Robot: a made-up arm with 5 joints.
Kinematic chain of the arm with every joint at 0, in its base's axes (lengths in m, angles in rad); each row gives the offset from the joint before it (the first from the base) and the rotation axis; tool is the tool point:
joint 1: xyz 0 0 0.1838 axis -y
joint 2: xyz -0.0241 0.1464 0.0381 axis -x
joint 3: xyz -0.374 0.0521 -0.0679 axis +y
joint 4: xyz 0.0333 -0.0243 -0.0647 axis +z
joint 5: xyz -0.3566 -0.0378 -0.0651 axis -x
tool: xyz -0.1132 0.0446 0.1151
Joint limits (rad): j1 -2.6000..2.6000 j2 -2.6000..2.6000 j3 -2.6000..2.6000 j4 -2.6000..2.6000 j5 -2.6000..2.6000
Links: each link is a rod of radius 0.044 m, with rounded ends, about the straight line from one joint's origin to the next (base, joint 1, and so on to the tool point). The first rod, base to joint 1, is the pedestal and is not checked.
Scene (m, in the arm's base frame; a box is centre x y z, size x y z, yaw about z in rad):
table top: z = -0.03
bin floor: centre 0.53 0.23 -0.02 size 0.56 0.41 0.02 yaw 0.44
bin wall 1: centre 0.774 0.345 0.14 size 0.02 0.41 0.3 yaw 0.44
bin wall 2: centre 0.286 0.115 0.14 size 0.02 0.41 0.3 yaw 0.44
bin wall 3: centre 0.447 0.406 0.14 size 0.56 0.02 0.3 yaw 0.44
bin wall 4: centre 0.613 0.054 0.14 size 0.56 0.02 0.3 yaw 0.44
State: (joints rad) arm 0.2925 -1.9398 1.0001 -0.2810 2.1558
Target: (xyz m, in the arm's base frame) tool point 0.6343 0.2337 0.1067
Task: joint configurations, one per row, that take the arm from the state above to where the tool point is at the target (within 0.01 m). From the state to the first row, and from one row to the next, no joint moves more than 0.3 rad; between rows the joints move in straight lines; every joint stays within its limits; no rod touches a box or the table.
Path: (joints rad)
1: -0.0033 -1.9460 0.8972 -0.4712 2.1193
2: -0.2990 -1.9523 0.7942 -0.6614 2.0828
3: -0.5948 -1.9585 0.6913 -0.8516 2.0462
4: -0.8906 -1.9647 0.5884 -1.0418 2.0097
5: -1.1864 -1.9710 0.4854 -1.2320 1.9732
6: -1.4821 -1.9772 0.3825 -1.4223 1.9367
7: -1.7779 -1.9835 0.2796 -1.6125 1.9002
8: -2.0737 -1.9897 0.1766 -1.8027 1.8636

